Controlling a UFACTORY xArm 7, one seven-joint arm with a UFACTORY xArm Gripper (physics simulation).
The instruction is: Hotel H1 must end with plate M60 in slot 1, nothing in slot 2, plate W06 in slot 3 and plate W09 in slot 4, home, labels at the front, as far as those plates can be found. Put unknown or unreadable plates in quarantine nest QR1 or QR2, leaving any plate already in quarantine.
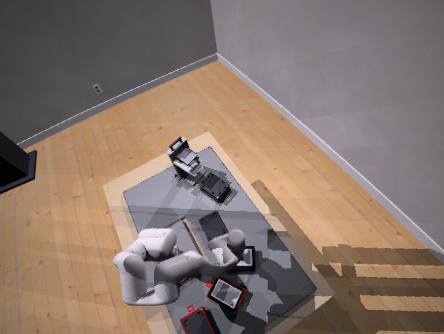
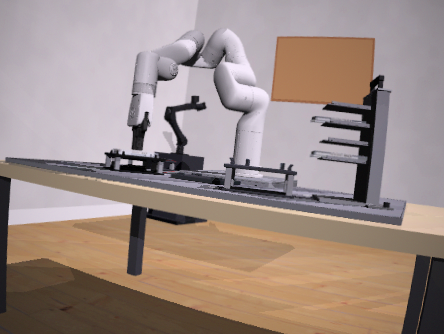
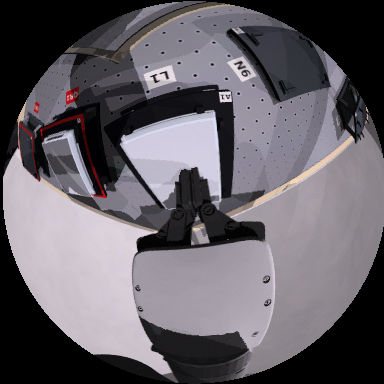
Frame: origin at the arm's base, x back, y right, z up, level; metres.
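Seen in the pictures: gripper, fingertip midpoint: (image 2: 136, 150) (image 3: 191, 177); arm's base at its link origin: (image 2: 244, 175).
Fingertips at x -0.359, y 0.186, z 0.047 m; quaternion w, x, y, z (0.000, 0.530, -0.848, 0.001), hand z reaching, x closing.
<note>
Offsets run from my fingertips to a thing's middle. "spot": to the spot under its first point. Level surfaces: height alone.
My gripper (image 2: 137, 147) (image 3: 191, 177) is shut and empty, fingers down over a pale plate @[dy +0.011, dx +0.004, dz -0.009 m] (image 3: 175, 137) (image 1: 247, 256) in the black nest @[spot: dy -0.048, dx -0.001, dz -0.017 m] (image 3: 228, 145) by label L1; contact is unclear. Another pale plate @[dy +0.137, dx +0.140, dz -0.019 m] (image 3: 64, 160) (image 1: 227, 293) sits in red-edged nest QR1 @[dy +0.137, dx +0.140, dz -0.044 m] (image 3: 90, 155). The second red-edged nest @[dy +0.227, dx +0.326, dz -0.044 m] (image 1: 199, 322) (image 3: 28, 145) shows a dark surface. The hotel @[dy -0.650, dx +0.048, dz +0.086 m] (image 2: 376, 145) (image 1: 179, 150) stands far from the gripper. Pale plates show on its second shelf from the top (image 2: 336, 121) and its lowest shelf @[dy -0.614, dx +0.030, dz +0.039 m] (image 2: 336, 156). No plate name is readable.
A dark flat nest @[dy -0.225, dx +0.062, dz -0.058 m] (image 3: 292, 65) (image 1: 214, 225) lies by label N6. A raised dark stand (image 1: 215, 186) (image 2: 260, 169) (image 3: 354, 110) is near the hotel. A black jointed stand (image 2: 175, 125) rises behind the gripper. The pegboard mat @[dz -0.066 m] (image 3: 195, 62) lies on a wooden table.
</note>
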